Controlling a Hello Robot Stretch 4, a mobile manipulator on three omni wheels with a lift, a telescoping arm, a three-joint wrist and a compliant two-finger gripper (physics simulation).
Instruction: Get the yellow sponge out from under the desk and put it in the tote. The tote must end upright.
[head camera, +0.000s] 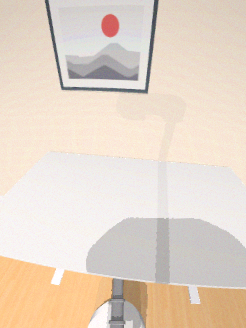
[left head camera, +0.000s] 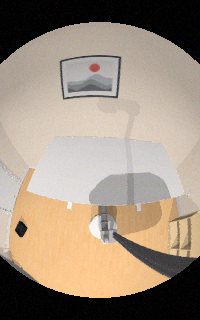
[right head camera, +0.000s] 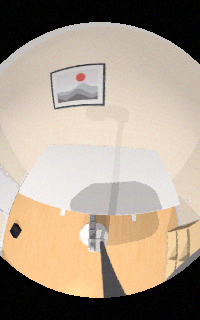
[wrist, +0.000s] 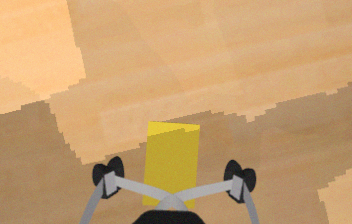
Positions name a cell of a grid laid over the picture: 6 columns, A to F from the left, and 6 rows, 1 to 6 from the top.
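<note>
The white desk (head camera: D5) is visible to me, and the right head camera view shows the desk too (right head camera: D4). I see a yellow sponge (wrist: C4), but the head camera view does not show the sponge, which is hidden by the white desk, and the left head camera view misses the sponge, hidden by the desk. My gripper (wrist: C5) is there to be seen. So is a framed picture (right head camera: C2).
</note>
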